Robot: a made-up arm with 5 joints.
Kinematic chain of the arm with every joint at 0, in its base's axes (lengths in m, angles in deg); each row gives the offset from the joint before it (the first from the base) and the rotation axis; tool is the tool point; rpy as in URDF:
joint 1: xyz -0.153 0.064 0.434 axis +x
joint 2: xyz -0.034 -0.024 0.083 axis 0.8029 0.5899 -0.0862
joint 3: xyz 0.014 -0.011 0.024 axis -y
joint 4: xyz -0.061 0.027 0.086 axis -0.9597 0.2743 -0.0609
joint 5: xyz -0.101 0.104 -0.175 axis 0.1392 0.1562 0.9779
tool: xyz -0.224 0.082 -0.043 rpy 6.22 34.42 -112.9
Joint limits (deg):
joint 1: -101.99..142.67
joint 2: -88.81..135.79
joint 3: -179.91..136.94
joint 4: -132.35..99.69
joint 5: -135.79..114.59
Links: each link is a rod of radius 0.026 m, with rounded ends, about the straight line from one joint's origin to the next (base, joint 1, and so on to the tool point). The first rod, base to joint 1, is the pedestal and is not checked.
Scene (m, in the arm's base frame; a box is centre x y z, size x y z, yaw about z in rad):
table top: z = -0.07
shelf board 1: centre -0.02 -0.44 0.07 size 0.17 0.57 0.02 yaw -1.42
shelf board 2: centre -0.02 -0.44 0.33 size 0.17 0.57 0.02 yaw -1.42
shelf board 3: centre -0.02 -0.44 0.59 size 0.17 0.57 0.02 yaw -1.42
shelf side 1: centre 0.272 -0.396 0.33 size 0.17 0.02 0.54 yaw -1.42
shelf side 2: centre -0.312 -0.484 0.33 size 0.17 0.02 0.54 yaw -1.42
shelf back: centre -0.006 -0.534 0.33 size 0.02 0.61 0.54 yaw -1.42
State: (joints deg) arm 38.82 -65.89 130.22 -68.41 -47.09
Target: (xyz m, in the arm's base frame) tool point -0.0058 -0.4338 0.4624
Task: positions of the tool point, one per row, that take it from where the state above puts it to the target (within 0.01 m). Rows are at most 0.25 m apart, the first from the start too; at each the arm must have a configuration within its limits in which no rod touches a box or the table.
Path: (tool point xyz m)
1: -0.0517 0.3824 0.1925
2: -0.2176 0.4459 0.2912
3: -0.3669 0.4267 0.4572
4: -0.4564 0.3047 0.6337
5: -0.4623 0.1071 0.7529
6: -0.3896 -0.1013 0.7724
7: -0.2681 -0.2501 0.6966
8: -0.1381 -0.2972 0.5723
9: -0.0340 -0.2482 0.4624
10: -0.0334 -0.2980 0.4569
11: -0.0274 -0.3467 0.4552
12: -0.0176 -0.3924 0.4573
13: -0.0058 -0.4338 0.4624

